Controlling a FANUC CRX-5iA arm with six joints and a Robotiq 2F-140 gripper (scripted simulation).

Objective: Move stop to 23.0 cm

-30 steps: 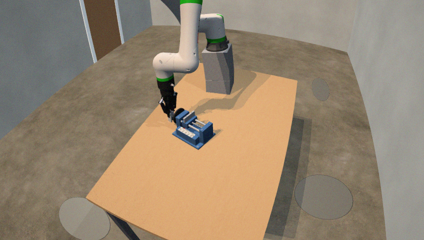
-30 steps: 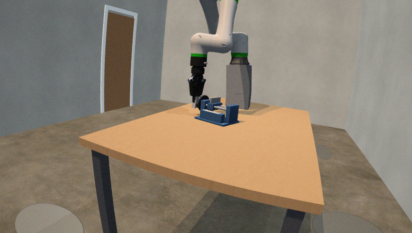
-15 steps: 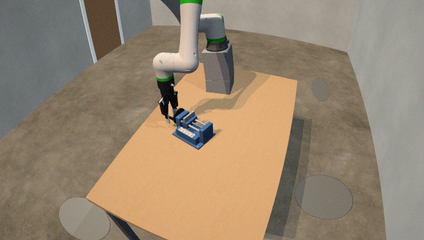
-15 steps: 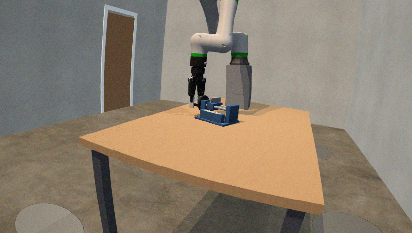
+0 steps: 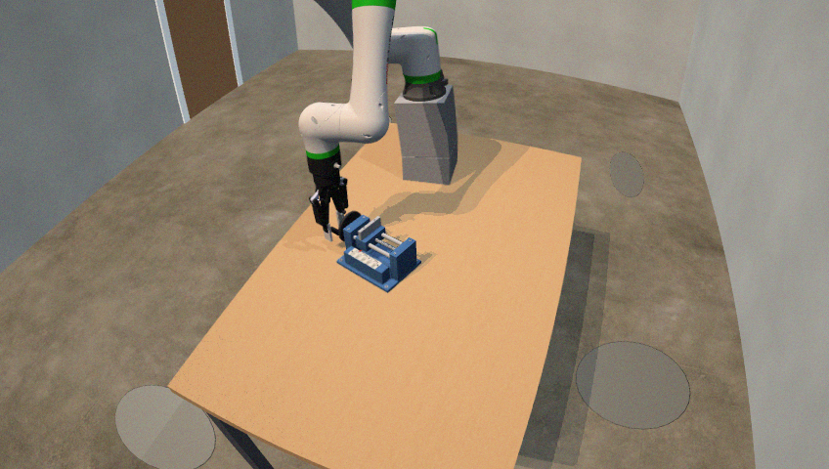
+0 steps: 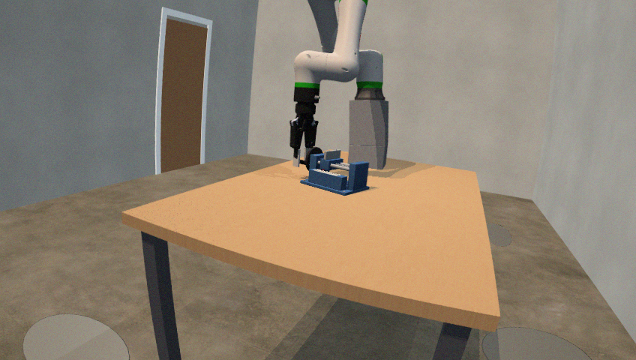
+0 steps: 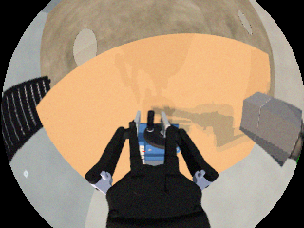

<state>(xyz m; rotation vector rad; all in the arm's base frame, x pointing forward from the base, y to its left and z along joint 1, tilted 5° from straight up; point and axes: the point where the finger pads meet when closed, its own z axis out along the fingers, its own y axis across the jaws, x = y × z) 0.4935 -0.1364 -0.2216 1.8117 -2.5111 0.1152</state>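
Right now the black handwheel is 2 cm to the left of my hand and 1 cm below it. The rest, counted from my hand: grey stop plate 2 cm ahead, 12 cm to the left, 1 cm above.
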